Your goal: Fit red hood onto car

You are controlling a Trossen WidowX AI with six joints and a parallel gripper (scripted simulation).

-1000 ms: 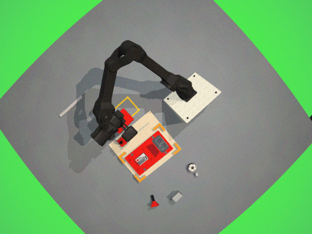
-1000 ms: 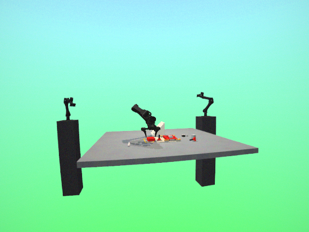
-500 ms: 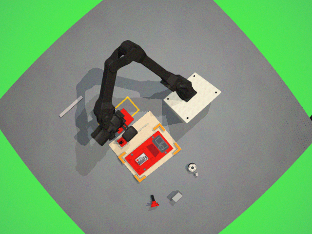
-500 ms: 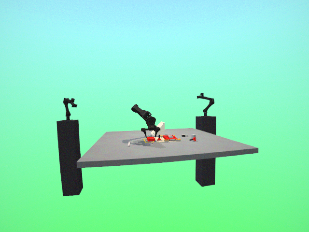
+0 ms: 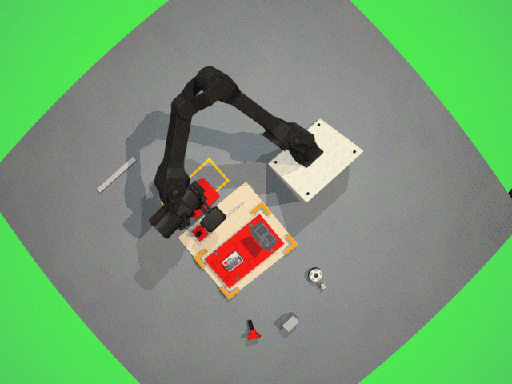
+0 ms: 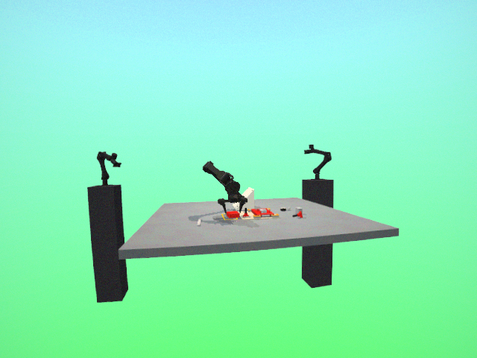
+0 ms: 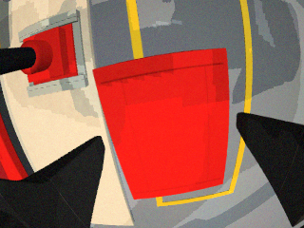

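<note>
Now: the red hood right at my gripper tip. Also, from my gripper tip: grey bar (22 cm to the right, 14 cm ahead, 1 cm below); cream jig plate (17 cm to the left, 1 cm below, 1 cm ahead).
</note>
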